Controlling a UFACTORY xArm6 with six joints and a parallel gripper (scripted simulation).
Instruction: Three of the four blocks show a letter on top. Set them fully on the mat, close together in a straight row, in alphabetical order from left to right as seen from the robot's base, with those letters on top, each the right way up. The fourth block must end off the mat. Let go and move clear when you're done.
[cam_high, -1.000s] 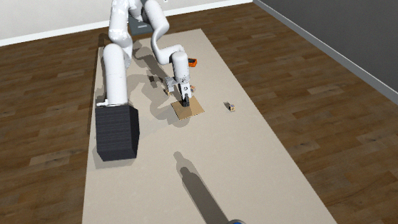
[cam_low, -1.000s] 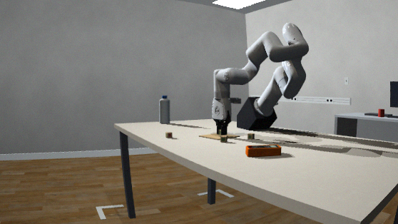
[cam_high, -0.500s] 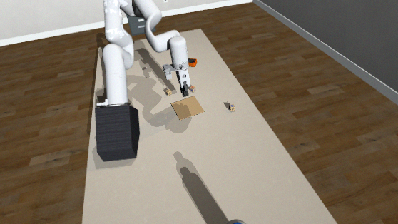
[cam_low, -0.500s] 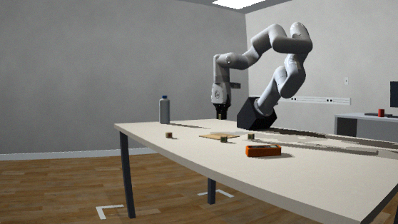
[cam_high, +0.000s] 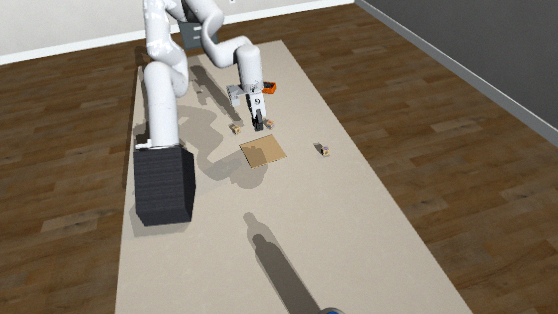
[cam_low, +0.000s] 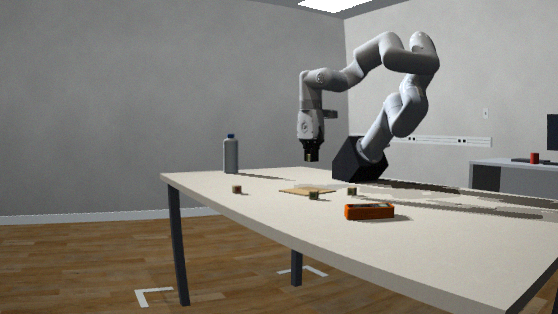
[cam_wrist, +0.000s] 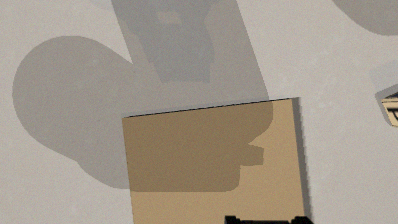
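Right now the thin mat is 2 cm to the right of my hand and 12 cm below it. Also, from my hand: grey bottle (2 cm ahead, 72 cm to the right, 3 cm below).
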